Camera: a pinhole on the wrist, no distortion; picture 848 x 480 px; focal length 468.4 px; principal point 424.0 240.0 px. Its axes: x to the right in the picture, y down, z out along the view. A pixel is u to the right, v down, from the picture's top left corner.
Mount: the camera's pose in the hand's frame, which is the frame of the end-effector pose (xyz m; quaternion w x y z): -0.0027 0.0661 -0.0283 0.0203 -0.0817 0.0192 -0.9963
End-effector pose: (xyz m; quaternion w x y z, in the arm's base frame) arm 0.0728 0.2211 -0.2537 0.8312 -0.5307 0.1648 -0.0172
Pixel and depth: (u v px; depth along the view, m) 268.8 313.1 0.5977
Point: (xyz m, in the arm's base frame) 0.5096 0.6044 -0.0932
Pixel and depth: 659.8 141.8 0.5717
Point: 0.0353 0.8426 -0.1149
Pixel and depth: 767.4 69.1 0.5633
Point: -0.0928 0.9173 -0.1475
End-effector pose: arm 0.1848 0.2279 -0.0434 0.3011 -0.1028 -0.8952 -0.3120
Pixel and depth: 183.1 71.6 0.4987
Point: -0.1895 0.6803 0.0035
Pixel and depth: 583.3 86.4 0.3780
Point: 0.1301 0.5921 -0.2331
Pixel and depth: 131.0 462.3 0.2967
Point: -0.1389 0.3085 -0.0828
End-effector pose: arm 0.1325 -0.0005 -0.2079 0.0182 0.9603 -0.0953 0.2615
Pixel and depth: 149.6 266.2 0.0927
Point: 0.2038 -0.0755 -0.2220
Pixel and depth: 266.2 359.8 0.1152
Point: 0.2116 -0.0504 -0.2474
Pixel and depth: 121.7 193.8 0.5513
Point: 0.7080 -0.2296 -0.3857
